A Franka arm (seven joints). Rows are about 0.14 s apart.
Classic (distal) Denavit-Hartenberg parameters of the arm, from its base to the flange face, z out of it. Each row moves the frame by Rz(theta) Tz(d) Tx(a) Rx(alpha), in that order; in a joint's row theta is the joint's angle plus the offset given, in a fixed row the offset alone. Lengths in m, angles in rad.
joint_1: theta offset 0; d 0.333; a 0; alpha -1.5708
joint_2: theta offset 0; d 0; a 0; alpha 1.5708
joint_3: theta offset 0; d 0.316; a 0.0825; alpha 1.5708
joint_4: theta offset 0; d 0; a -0.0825; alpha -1.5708
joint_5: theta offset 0; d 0.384; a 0; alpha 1.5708
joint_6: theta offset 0; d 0; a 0.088; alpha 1.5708
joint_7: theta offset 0; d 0.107; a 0; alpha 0
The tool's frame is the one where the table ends.
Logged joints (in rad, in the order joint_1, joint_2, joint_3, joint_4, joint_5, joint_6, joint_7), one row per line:
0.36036, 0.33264, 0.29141, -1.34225, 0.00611, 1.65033, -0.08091
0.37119, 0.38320, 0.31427, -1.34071, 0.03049, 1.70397, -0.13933
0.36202, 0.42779, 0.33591, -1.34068, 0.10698, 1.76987, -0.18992
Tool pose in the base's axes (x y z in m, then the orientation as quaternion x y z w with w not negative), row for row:
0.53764, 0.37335, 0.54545, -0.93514, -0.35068, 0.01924, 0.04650
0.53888, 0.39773, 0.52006, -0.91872, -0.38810, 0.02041, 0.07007
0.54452, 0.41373, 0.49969, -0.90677, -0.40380, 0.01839, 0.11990
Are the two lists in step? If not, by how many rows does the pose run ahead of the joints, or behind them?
They are in step.
